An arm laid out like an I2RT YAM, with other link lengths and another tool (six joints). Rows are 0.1 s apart.
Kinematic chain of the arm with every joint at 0, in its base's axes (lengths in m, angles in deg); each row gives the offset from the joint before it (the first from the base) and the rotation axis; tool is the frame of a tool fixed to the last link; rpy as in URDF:
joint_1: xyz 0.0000 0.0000 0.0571 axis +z
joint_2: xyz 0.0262 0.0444 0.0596 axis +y
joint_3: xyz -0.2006 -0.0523 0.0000 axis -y
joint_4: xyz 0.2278 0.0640 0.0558 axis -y
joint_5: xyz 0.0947 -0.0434 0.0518 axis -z
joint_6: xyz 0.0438 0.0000 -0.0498 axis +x
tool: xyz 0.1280 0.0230 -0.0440 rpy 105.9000 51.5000 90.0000
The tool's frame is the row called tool.
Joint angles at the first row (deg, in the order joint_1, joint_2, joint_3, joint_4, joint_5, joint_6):
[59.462 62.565 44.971 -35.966 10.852 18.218]
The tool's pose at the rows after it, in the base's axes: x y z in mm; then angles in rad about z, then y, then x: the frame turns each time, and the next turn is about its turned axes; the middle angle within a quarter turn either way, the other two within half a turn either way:
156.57 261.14 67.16 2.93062 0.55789 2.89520
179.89 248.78 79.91 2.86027 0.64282 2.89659
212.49 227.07 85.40 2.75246 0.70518 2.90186
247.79 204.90 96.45 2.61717 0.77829 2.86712
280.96 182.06 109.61 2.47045 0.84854 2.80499
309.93 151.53 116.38 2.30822 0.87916 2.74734
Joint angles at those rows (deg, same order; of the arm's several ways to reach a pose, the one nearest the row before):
[59.025 58.305 46.195 -37.648 15.770 18.021]
[57.037 57.320 47.310 -37.824 20.644 16.448]
[51.791 57.386 47.484 -36.511 23.967 14.765]
[46.239 57.363 47.463 -33.060 27.158 12.536]
[40.884 57.384 47.112 -28.207 29.737 9.934]
[34.371 57.910 46.633 -24.252 30.787 8.842]

